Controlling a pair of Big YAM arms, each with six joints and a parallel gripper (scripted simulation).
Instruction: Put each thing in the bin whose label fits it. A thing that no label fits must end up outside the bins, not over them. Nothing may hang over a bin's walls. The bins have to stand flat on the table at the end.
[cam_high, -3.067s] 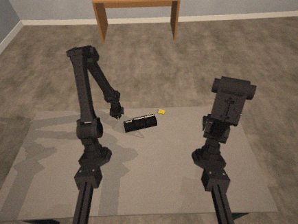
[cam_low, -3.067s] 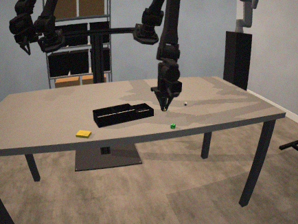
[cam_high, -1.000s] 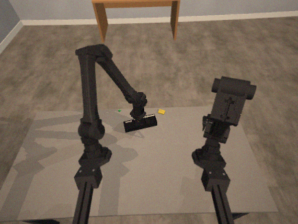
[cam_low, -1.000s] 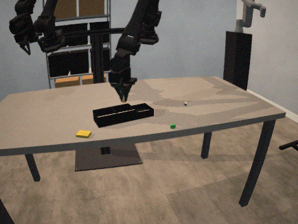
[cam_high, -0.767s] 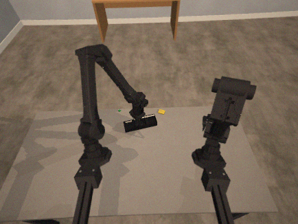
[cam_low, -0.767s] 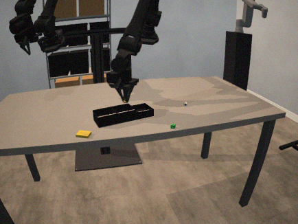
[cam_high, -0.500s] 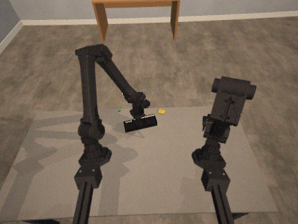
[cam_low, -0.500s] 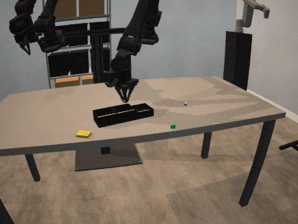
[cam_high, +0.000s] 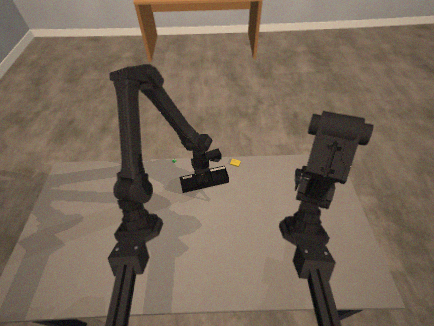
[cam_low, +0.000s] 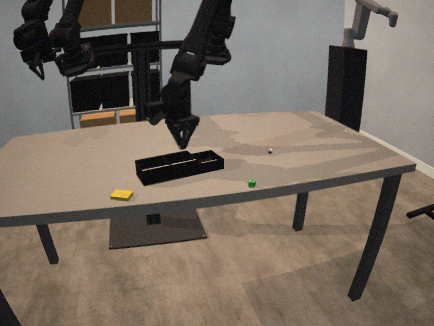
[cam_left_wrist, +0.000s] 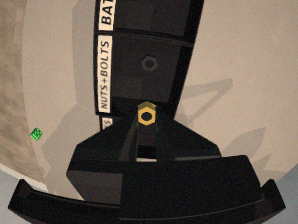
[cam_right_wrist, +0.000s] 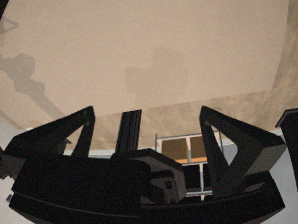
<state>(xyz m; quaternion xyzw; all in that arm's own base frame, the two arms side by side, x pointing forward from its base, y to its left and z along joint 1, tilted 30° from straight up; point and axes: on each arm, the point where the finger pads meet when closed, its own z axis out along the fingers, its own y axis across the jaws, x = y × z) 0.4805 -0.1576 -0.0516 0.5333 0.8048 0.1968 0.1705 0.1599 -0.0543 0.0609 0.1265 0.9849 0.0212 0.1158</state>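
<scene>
My left hand is 70 mm above the small black piece, 20 mm to the left of it and 10 mm short of it. Also, from my left hand: small yellow ring (10 mm below); green cube (170 mm to the left, 150 mm ahead, 70 mm below); flat yellow piece (180 mm to the right, 140 mm ahead, 70 mm below).
</scene>
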